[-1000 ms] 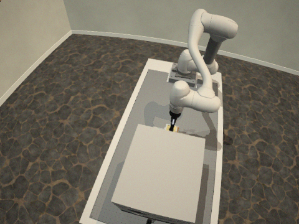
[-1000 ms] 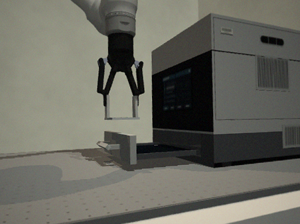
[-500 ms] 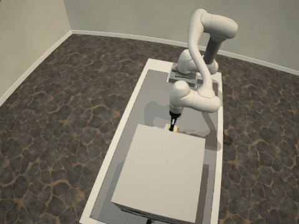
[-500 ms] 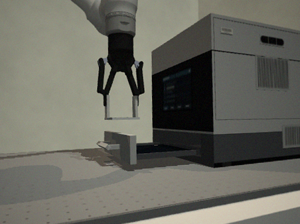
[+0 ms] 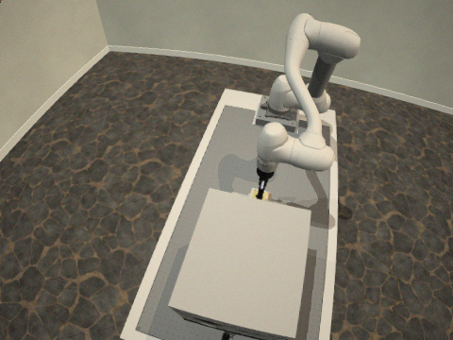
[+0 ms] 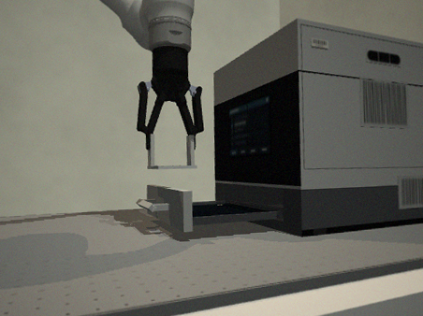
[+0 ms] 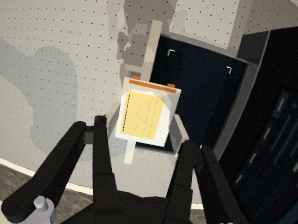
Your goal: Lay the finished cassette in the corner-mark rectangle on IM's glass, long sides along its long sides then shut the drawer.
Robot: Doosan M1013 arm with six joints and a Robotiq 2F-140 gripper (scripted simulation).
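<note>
Right now my hand is 3 cm above the cassette FINISHED and 1 cm to the right of it.
</note>
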